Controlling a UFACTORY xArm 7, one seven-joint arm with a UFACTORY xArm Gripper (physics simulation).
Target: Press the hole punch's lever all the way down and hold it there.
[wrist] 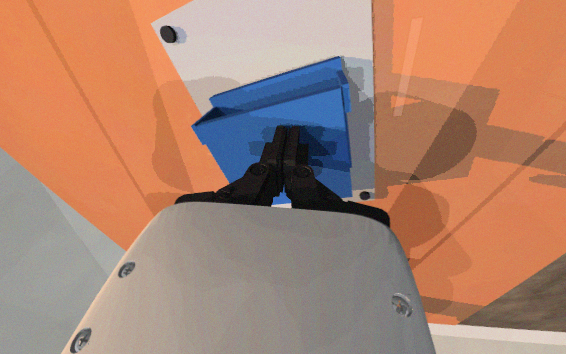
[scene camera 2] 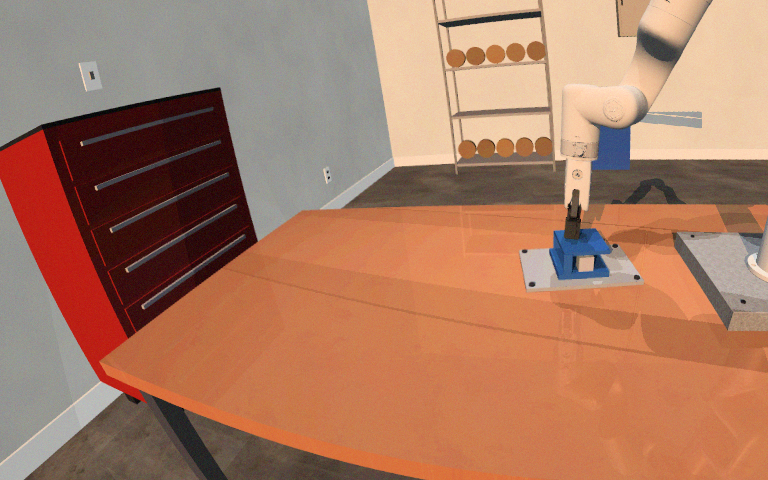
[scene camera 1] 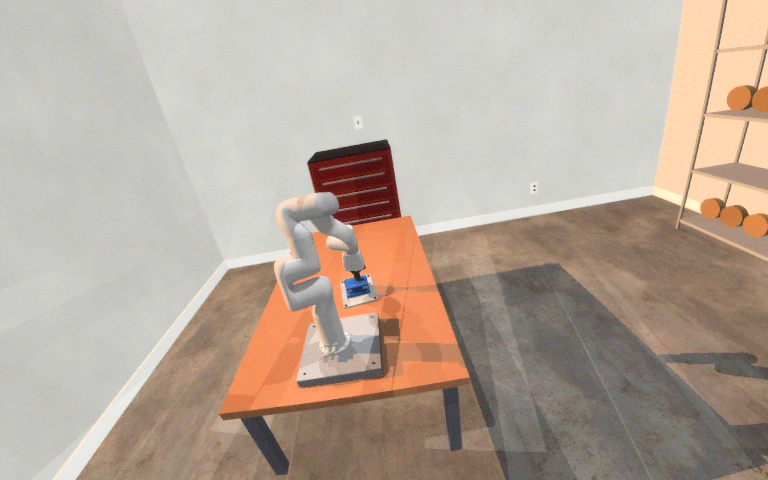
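Pixels of known places: gripper, fingertip midpoint: [wrist: 288, 142] [scene camera 2: 571, 237] [scene camera 1: 357, 279]; arm's base at its link origin: [scene camera 1: 335, 343].
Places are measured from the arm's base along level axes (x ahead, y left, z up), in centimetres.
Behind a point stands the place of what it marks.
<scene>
The blue hole punch [scene camera 1: 353, 290] {x 34.7, y -3.1, z 2.2 cm} [scene camera 2: 567, 264] {x 42.4, y 3.1, z 0.6 cm} stands on a pale plate [scene camera 1: 350, 302] {x 30.3, y -1.2, z -2.8 cm} [scene camera 2: 538, 280] {x 48.0, y 4.2, z -2.8 cm} [wrist: 280, 30] {x 48.8, y -3.4, z -2.8 cm} on the orange table. Its flat blue lever [scene camera 2: 591, 244] {x 37.8, y -1.7, z 2.8 cm} [wrist: 310, 112] {x 44.4, y -6.1, z 2.8 cm} lies across the top of the body. In the scene camera 2 view, a gap with a light block shows between the lever and the blue base. My gripper [scene camera 1: 357, 277] {x 42.1, y -4.6, z 2.8 cm} [scene camera 2: 572, 236] {x 42.1, y -4.6, z 2.8 cm} [wrist: 288, 142] {x 42.1, y -4.6, z 2.8 cm} is shut and empty, pointing down. Its fingertips are at the lever's top face and look to be touching it. The exact contact spot is hard to make out.
The arm's grey base plate [scene camera 1: 362, 362] {x -11.0, y -12.5, z 0.0 cm} [scene camera 2: 747, 319] {x 11.1, y 14.8, z -1.3 cm} is bolted to the orange table [scene camera 1: 419, 362] {x -9.8, y -33.2, z -3.6 cm} [scene camera 2: 396, 367] {x 65.6, y 32.9, z -3.6 cm}. A red drawer cabinet [scene camera 1: 355, 186] [scene camera 2: 169, 198] stands beyond the table's far end. A shelf rack [scene camera 1: 695, 147] [scene camera 2: 501, 112] with round orange-brown items stands by the wall.
</scene>
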